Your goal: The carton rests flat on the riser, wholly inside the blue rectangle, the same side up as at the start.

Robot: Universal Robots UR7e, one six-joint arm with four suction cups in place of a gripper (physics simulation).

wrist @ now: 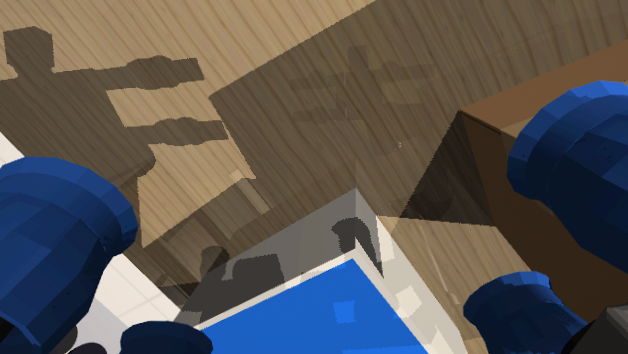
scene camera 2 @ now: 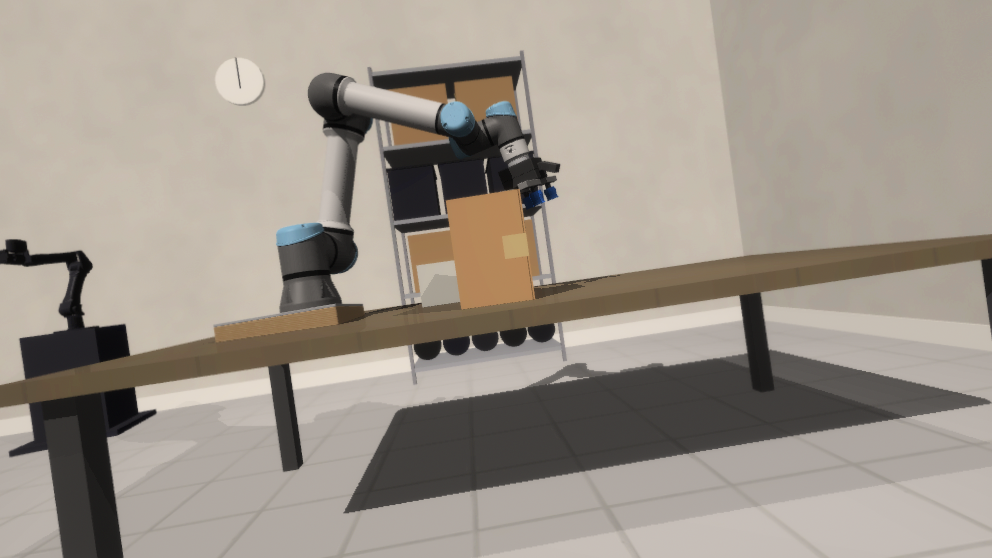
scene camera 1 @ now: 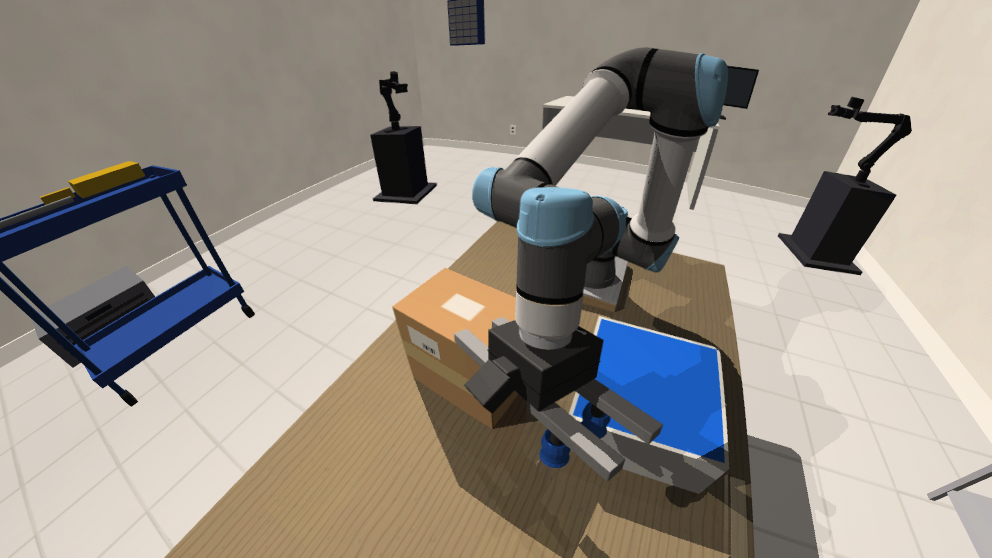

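The orange-brown carton (scene camera 1: 428,298) (scene camera 2: 485,256) (wrist: 492,170) stands upright on the wooden table, beside the riser, with a pale label on top. The pale grey riser (scene camera 1: 665,463) (scene camera 2: 437,285) (wrist: 300,225) bears the blue rectangle (scene camera 1: 665,367) (wrist: 320,310), with no carton on it. My suction gripper (scene camera 1: 574,435) (scene camera 2: 542,197) is open, with no carton on its cups. In scene camera 2 the cups hang near the carton's top edge height, at its right. In scene camera 1 the gripper hides part of the carton. In the wrist view the right-hand cups overlap the carton; contact cannot be told.
The wooden table (scene camera 1: 332,444) (scene camera 2: 659,281) bears the arm's base (scene camera 2: 310,288). A blue cart (scene camera 1: 166,315) stands left, off the table. Two black pedestals (scene camera 1: 398,166) (scene camera 1: 842,222) with small arms and a shelf unit (scene camera 2: 528,90) stand further off.
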